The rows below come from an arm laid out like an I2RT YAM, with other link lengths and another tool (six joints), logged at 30 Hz.
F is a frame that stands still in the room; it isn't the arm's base.
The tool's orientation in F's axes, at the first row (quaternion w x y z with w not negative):
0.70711, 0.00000, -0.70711, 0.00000
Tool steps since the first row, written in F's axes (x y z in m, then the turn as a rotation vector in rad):
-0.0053, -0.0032, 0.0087, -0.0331, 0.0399, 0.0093
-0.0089, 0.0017, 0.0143, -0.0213, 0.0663, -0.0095
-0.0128, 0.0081, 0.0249, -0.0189, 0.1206, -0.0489
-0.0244, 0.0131, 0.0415, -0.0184, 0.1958, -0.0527
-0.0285, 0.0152, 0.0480, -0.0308, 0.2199, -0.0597
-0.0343, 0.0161, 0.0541, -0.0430, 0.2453, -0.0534
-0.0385, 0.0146, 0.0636, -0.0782, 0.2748, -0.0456
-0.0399, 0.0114, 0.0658, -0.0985, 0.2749, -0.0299
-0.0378, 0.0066, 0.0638, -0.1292, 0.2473, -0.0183
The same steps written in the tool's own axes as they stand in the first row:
0.0087, -0.0032, 0.0053, 0.0093, 0.0399, 0.0331
0.0143, 0.0017, 0.0089, -0.0095, 0.0663, 0.0213
0.0249, 0.0081, 0.0128, -0.0489, 0.1206, 0.0189
0.0415, 0.0131, 0.0244, -0.0527, 0.1958, 0.0184
0.0480, 0.0152, 0.0285, -0.0597, 0.2199, 0.0308
0.0541, 0.0161, 0.0343, -0.0534, 0.2453, 0.0430
0.0636, 0.0146, 0.0385, -0.0456, 0.2748, 0.0782
0.0658, 0.0114, 0.0399, -0.0299, 0.2749, 0.0985
0.0638, 0.0066, 0.0378, -0.0183, 0.2473, 0.1292

